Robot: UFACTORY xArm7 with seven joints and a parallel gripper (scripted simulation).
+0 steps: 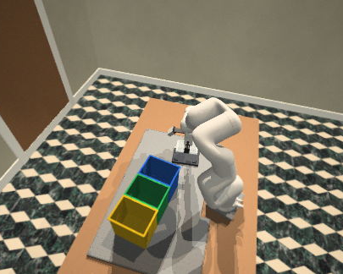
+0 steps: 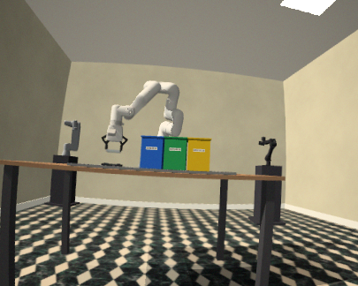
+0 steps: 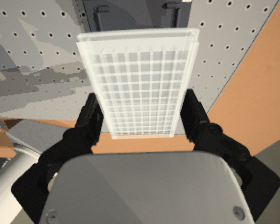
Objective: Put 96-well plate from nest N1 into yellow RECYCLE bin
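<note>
The dark plate nest is 100 mm below my hand. Also, from my hand: blue bin 50 mm ahead, 270 mm to the left, 20 mm below; white 96-well plate 10 mm below; green bin 50 mm ahead, 400 mm to the left, 20 mm below.
</note>
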